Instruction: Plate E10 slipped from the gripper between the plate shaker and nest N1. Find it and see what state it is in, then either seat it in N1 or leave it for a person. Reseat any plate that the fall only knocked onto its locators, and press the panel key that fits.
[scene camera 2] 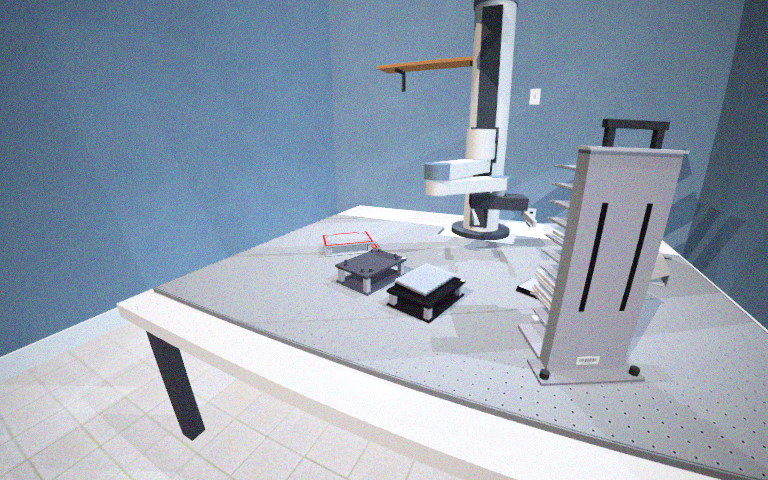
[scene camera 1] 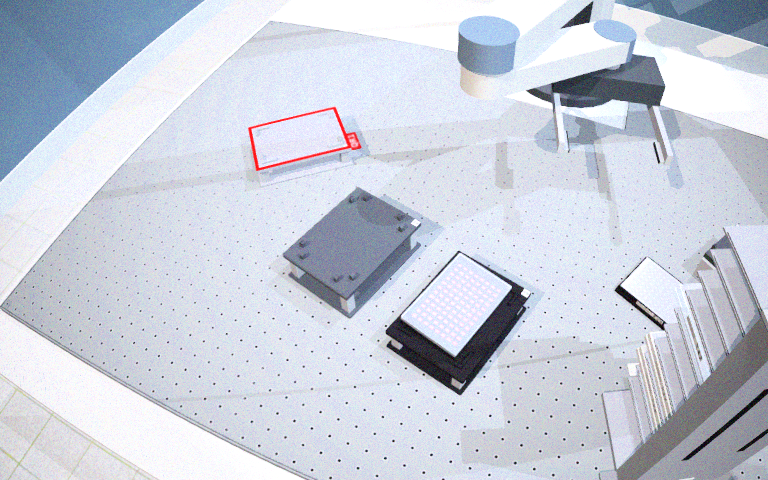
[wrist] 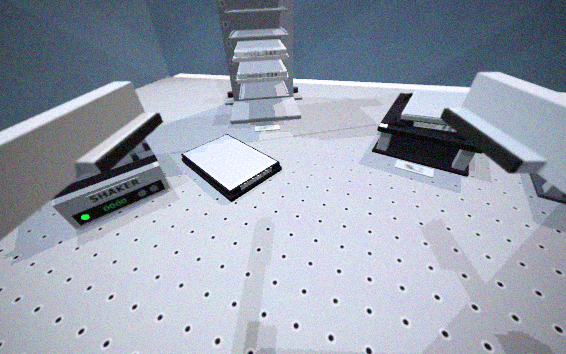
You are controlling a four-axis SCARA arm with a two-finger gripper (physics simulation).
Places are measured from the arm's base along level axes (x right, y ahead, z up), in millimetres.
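Pixels of known places: gripper, fingertip midpoint: [scene camera 2: 505, 223] [scene camera 1: 616, 154] [wrist: 296, 98]; arm's base at its link origin: [scene camera 2: 479, 231].
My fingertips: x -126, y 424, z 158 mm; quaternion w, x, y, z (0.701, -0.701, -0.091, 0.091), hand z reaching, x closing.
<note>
Ahead of a thing's pixels: the offset from my fingertips to its top centre. "spot": to the spot under its first point.
A plate with a white top and black lower body @(dx -130, dy +117, dz -132 mm) [scene camera 1: 651, 283] [scene camera 2: 528, 286] [wrist: 230, 161] lies flat on the deck beside the shaker @(spot: dx -207, dy +2, dz -119 mm) [wrist: 112, 195]; its side label is unreadable. My gripper [scene camera 1: 613, 153] [wrist: 296, 98] is open and empty, raised above the deck, its fingers wide apart. The grey nest @(dx +324, dy +214, dz -82 mm) [scene camera 1: 351, 237] [scene camera 2: 370, 263] bears no plate; its locators show. The black nest @(dx +145, dy +267, dz -97 mm) [scene camera 1: 488, 339] [scene camera 2: 407, 295] [wrist: 420, 150] bears a white plate @(dx +151, dy +265, dz -81 mm) [scene camera 1: 457, 302] [scene camera 2: 428, 279] [wrist: 435, 105]. I cannot tell whether that plate sits between or on its locators. Nest tags are unreadable; a panel key cannot be made out.
The plate rack [scene camera 1: 696, 416] [scene camera 2: 625, 226] [wrist: 226, 50] stands tall beyond the loose plate, with several shelves and plates. A low stand with a red outline [scene camera 1: 292, 117] [scene camera 2: 348, 243] is at the far left. The arm's column [scene camera 2: 489, 73] rises at the back.
</note>
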